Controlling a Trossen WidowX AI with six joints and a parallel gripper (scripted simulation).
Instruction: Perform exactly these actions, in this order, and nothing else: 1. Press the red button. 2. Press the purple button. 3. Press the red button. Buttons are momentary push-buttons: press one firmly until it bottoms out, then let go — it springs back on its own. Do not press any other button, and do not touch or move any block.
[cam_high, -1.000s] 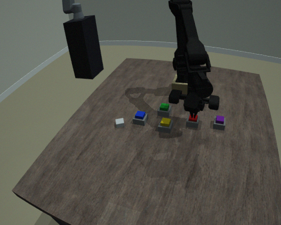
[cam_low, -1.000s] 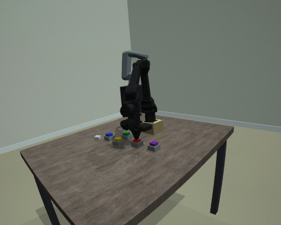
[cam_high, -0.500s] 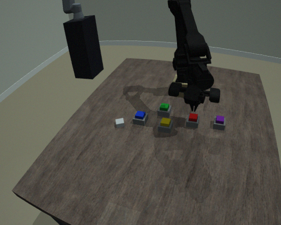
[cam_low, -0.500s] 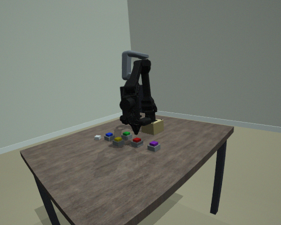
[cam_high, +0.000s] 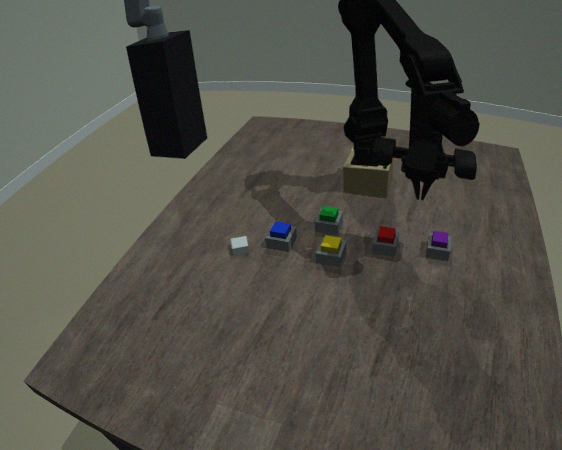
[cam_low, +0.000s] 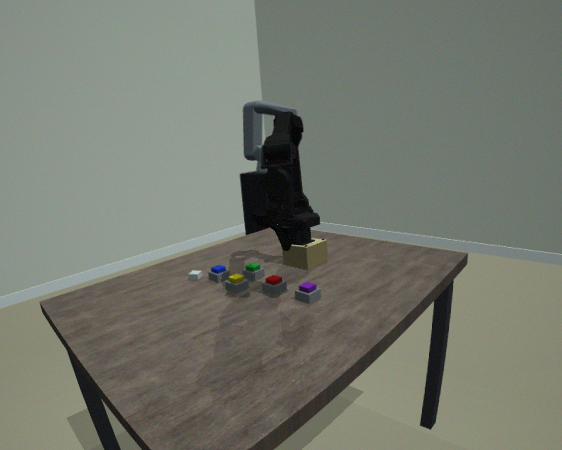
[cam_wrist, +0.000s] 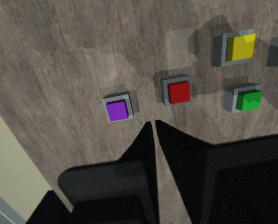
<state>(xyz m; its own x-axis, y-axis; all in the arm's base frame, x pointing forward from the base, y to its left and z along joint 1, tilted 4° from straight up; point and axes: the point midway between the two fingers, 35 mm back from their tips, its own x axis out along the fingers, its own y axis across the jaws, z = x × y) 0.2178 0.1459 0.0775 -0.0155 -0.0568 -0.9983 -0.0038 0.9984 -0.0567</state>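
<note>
Now: the purple button 1 cm behind my gripper tip, 5 cm to the left of it and 10 cm below it. The rest, counted from my gripper tip: red button 6 cm to the right, 10 cm below; green button 4 cm behind, 19 cm to the right, 10 cm below; yellow button 5 cm ahead, 16 cm to the right, 10 cm below.
</note>
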